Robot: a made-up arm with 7 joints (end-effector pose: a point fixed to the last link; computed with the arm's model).
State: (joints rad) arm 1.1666 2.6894 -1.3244 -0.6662 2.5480 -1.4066 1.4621
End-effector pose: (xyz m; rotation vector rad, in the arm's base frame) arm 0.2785 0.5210 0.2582 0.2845 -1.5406 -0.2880
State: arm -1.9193 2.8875 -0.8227 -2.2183 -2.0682 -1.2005 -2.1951
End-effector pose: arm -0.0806 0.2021 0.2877 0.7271 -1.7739 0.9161
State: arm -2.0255 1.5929 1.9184 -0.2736 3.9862 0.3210 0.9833
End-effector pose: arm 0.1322 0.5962 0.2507 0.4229 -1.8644 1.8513
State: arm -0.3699 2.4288 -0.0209 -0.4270 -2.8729 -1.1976 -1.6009
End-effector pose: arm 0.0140 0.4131 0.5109 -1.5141 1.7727 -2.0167
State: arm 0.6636 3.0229 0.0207 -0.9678 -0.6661 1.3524 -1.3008
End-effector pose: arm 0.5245 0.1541 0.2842 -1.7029 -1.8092 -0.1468
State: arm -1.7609 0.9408 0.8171 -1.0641 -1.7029 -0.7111 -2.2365
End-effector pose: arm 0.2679 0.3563 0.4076 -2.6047 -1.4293 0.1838
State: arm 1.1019 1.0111 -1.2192 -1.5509 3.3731 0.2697 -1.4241
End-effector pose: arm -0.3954 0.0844 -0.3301 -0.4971 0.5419 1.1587
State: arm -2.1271 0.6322 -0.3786 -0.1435 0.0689 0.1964 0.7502
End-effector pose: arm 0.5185 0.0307 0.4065 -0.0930 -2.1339 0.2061
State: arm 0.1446 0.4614 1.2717 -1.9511 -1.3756 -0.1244 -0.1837
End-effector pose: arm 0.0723 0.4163 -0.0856 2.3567 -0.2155 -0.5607
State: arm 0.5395 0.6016 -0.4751 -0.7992 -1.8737 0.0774 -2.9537
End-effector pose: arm -0.1214 0.2494 -0.5700 0.1368 -0.3168 0.8904
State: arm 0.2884 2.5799 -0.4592 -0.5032 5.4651 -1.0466 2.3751
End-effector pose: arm 0.2314 0.4162 0.4486 1.0673 -0.3469 0.1444
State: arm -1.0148 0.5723 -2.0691 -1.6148 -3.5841 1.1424 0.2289
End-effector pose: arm 0.2648 -0.0908 -0.4248 -0.5369 1.3269 -0.1281
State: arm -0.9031 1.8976 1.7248 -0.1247 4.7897 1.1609 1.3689
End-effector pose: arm -0.0223 0.6157 0.2347 0.7752 -1.0663 2.7455
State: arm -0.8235 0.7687 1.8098 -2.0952 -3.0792 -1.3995 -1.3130
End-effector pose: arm -0.0145 0.3916 0.0412 1.2204 1.3419 -1.6778
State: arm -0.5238 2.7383 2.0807 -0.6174 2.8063 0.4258 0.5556
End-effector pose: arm -0.3647 0.1304 0.5196 -2.3969 -1.1977 -1.4668
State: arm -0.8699 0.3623 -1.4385 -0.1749 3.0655 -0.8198 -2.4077
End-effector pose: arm 0.5078 0.1002 -0.4094 1.2148 -0.4547 -0.5218
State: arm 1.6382 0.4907 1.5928 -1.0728 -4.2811 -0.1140 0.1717
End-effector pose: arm -0.4721 0.3372 0.1638 1.5251 -1.9844 1.5046
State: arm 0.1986 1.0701 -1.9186 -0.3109 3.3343 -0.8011 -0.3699
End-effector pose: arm -0.1418 0.5216 -0.3783 1.4847 -0.6283 0.6903
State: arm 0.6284 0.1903 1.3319 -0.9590 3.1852 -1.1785 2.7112
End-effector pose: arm -0.2912 0.3455 -0.4204 0.2509 0.5807 1.1190
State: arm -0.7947 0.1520 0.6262 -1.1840 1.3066 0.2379 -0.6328
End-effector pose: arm 0.5525 0.1440 -0.1360 -0.6619 -1.8497 0.6510
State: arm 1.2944 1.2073 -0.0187 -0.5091 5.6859 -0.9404 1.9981
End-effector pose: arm -0.3571 0.5406 -0.0887 0.2607 0.1436 0.8188
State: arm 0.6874 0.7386 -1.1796 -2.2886 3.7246 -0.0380 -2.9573
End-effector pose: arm -0.0660 -0.1022 -0.3186 -1.1895 -0.5696 -0.0149
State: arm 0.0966 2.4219 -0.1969 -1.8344 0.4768 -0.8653 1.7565
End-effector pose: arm 0.3581 0.2535 0.1369 -0.6403 -0.8571 -0.5956
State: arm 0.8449 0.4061 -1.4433 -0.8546 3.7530 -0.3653 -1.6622
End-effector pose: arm -0.4181 -0.0650 -0.4648 0.0978 0.9478 0.8985
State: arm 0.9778 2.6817 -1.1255 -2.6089 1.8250 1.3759 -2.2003
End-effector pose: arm -0.0280 0.2365 -0.0639 -2.1039 0.9168 -1.1064
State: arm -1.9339 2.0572 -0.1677 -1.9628 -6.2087 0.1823 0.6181
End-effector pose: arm -0.1001 0.1227 0.3979 -1.3000 2.3615 0.5365
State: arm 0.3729 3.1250 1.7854 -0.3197 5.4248 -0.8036 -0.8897
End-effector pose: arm 0.2145 -0.0762 0.6191 -2.0479 -0.0179 0.9639
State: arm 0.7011 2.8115 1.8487 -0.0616 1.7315 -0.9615 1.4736
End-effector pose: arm 0.3333 0.2376 0.5150 1.6397 1.9908 -0.0008
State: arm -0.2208 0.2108 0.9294 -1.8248 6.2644 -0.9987 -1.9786
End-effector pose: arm 0.2815 0.3236 -0.1711 3.0815 -0.4396 0.0123
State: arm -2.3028 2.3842 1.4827 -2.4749 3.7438 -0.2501 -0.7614
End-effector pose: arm -0.2276 0.0337 -0.1717 -0.0990 1.3540 1.7730
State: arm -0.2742 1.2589 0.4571 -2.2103 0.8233 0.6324 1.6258
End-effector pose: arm 0.2746 0.1801 0.1545 -1.0769 -1.5678 0.4751
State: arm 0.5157 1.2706 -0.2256 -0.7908 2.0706 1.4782 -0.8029
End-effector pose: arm 0.0067 0.5673 -0.2845 -0.5336 0.2306 0.3701
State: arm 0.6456 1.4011 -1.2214 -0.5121 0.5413 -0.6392 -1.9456
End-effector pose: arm -0.2241 0.5795 -0.2035 0.0246 0.5828 -2.8452
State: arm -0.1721 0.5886 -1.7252 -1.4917 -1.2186 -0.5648 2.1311
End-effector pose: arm 0.0264 -0.0713 -0.5282 -1.1706 0.1888 -1.0248
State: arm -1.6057 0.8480 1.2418 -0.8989 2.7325 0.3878 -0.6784
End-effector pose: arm 0.3721 0.4275 0.2609 1.9391 1.4264 -0.3952
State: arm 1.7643 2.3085 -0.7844 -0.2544 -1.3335 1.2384 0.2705
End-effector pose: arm 0.1808 0.6222 0.1267 -0.4571 -0.8804 1.6315
